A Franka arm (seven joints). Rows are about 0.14 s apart.
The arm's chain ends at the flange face. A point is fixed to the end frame.
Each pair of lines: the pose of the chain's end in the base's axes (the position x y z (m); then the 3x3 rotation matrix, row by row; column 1 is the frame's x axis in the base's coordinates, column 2 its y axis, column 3 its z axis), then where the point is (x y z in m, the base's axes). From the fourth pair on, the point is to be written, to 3 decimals.
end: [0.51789 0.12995 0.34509], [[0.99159 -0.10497 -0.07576], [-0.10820 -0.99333 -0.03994], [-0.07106 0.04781 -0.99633]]
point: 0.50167 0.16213 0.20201
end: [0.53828 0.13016 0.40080], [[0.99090 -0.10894 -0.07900], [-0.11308 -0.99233 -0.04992], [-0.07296 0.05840 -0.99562]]
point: 0.52175 0.16092 0.25744
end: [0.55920 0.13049 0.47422], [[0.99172 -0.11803 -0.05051], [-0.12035 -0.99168 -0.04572], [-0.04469 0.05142 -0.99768]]
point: 0.54706 0.16190 0.33056
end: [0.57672 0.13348 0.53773], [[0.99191 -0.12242 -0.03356], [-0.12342 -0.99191 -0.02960], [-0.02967 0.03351 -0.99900]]
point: 0.567 0.167 0.394
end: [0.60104 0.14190 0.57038], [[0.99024 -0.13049 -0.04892], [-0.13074 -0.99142 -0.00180], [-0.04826 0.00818 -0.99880]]
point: 0.590 0.180 0.428
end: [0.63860 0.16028 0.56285], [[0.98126 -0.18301 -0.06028], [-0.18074 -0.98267 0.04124], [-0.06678 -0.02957 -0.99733]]
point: 0.628 0.204 0.422
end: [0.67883 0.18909 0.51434], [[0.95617 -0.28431 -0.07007], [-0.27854 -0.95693 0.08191], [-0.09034 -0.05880 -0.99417]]
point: 0.670 0.239 0.376
